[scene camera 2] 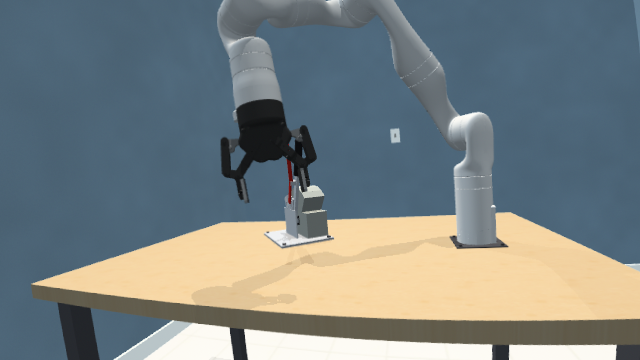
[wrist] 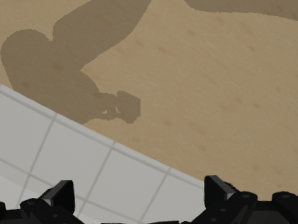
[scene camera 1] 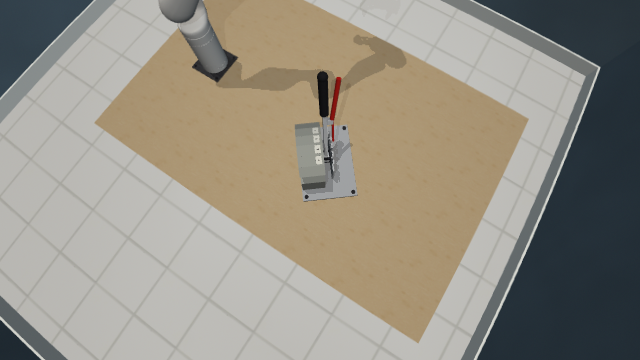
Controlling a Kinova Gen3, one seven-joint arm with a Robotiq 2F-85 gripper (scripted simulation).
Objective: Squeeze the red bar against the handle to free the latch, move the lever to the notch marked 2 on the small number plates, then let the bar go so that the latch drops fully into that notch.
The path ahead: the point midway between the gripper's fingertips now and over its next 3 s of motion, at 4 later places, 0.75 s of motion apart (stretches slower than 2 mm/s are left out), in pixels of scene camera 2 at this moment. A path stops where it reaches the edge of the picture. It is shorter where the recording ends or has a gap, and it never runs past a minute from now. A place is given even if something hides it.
My gripper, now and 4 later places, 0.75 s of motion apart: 276, 197; 265, 173; 283, 129; 291, 122; 294, 120
